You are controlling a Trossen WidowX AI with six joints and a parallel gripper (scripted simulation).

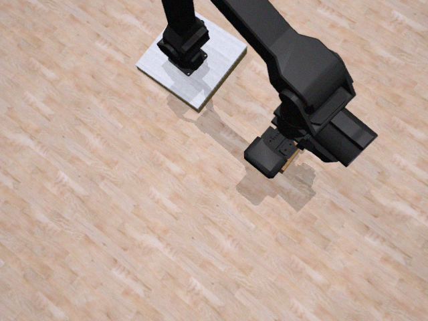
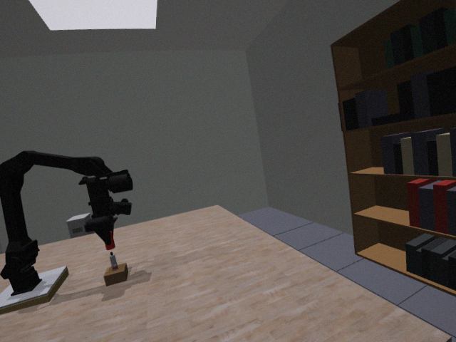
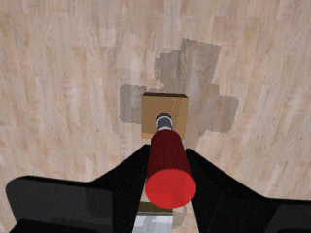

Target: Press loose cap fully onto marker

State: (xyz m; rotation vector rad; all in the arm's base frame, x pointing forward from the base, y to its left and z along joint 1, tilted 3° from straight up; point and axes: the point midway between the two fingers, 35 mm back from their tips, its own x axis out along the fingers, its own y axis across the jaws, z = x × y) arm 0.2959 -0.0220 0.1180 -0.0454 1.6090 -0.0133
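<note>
The holder block lies 110 mm below my gripper tip. Round my gripper tip: red cap: 10 mm above.
</note>
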